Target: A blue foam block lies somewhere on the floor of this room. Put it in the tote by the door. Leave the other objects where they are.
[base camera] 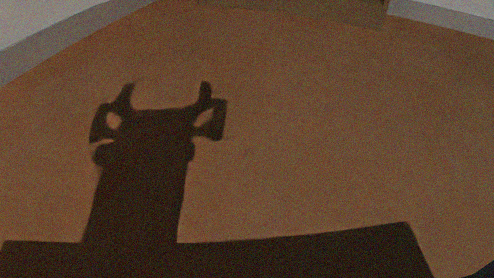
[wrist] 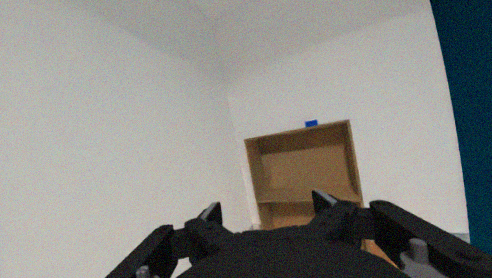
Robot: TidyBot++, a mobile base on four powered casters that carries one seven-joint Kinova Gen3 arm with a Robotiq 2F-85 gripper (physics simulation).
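Frame: origin at the arm's base, x ahead, y up, z right, level; metres.
Seen in the pictures: gripper, fingertip midpoint: [wrist: 266,206].
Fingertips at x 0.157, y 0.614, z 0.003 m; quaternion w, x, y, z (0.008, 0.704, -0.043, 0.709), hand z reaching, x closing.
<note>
Pixels of each thing's middle, then the offset from my fingertips to it. "pt": a spot on its surface instead. Level surfaces: height alone.
- visible floor, its level: dy -1.010 m
- small blue object, body centre: [wrist: 311,123] dx +1.172, dy +0.072, dz +0.470 m
- shelf unit's base, surface spot: [base camera: 300,12] pt dx +1.061, dy -0.993, dz +0.324 m
My gripper [wrist: 266,206] is open, with its two fingertips wide apart and no object between them in the wrist view. It is raised and faces the upper walls. The blue foam block does not show on the visible floor [base camera: 325,150], and the tote by the door does not show in either view. A small blue object [wrist: 311,123] sits on top of a wooden shelf unit [wrist: 352,160], not on the floor; what it is cannot be told at this size.
The shelf unit's base [base camera: 300,12] stands at the far edge of the floor in the base view, between stretches of grey skirting. A dark teal panel [wrist: 475,125] rises at the right of the wrist view. The robot's shadow [base camera: 145,175] falls across the near floor.
</note>
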